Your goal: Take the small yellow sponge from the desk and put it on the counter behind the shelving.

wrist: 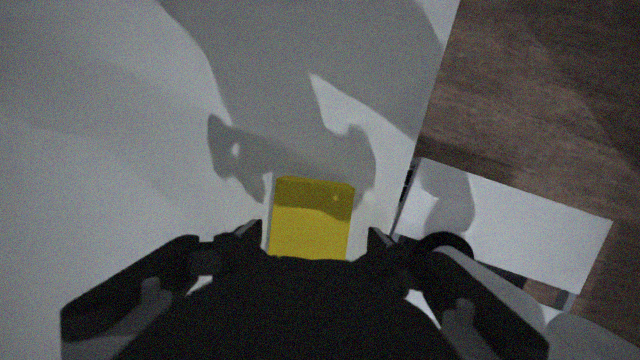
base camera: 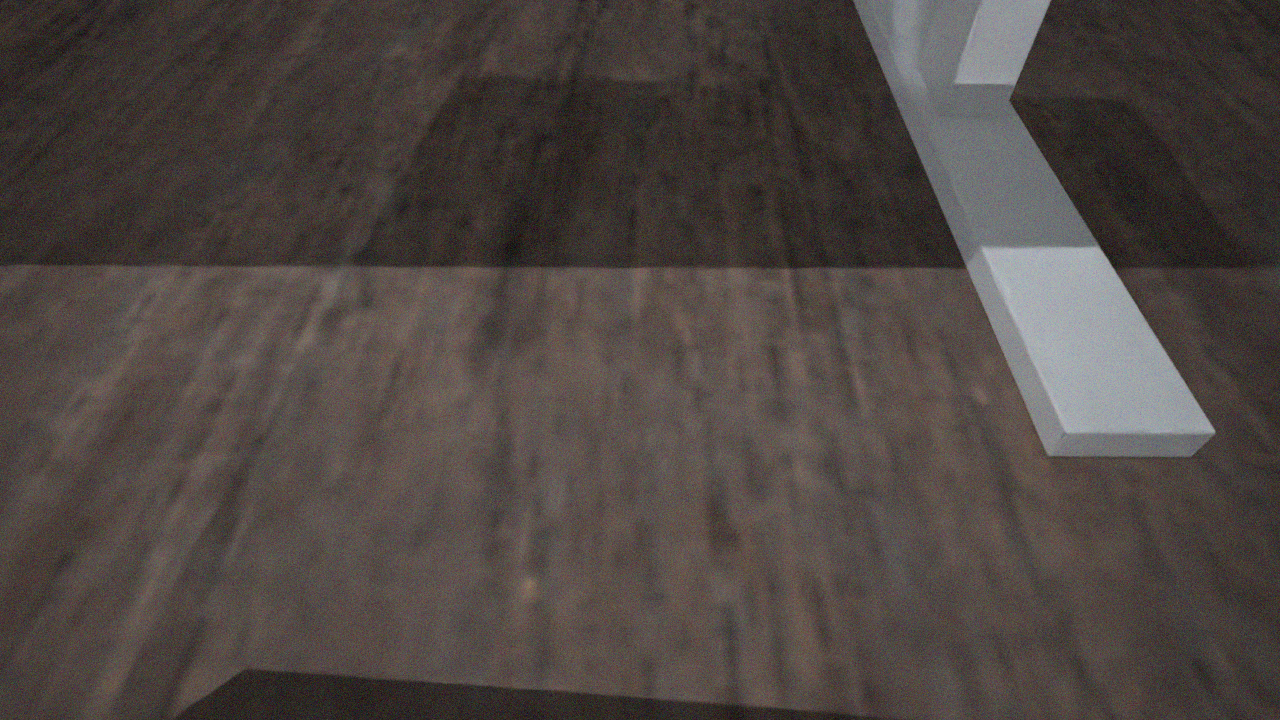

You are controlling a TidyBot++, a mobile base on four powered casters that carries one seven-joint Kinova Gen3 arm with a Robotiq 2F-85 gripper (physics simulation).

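Places are measured from the arm's base along level axes (x left, y back, z up), in millimetres.
Where they show: gripper, fingertip midpoint: (wrist: 314, 234).
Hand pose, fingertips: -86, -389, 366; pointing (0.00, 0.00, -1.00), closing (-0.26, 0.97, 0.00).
After its pixels a point has its place, as x, y, z.
A small yellow sponge (wrist: 311, 227) @[-92, -393, 368] lies on the white desk (wrist: 100, 175) @[-60, -610, 323] in the wrist view, near the desk's right edge. Its far part is in shadow and its near end is hidden behind the gripper body. My gripper (wrist: 314, 234) @[-86, -389, 366] is open, with one finger on each side of the sponge in the view and a gap between each finger and the sponge. How high the fingertips are above the desk I cannot tell. The counter and the shelving do not show as such in either view.
In the wrist view the white top of my base (wrist: 530, 225) @[-169, 191, -14] and part of my arm are beside the desk edge at the right, with brown wooden floor (wrist: 540, 90) @[-767, 412, -396] beyond. In the base view a light grey desk leg with a long foot (base camera: 1092, 340) stands on the floor at the right.
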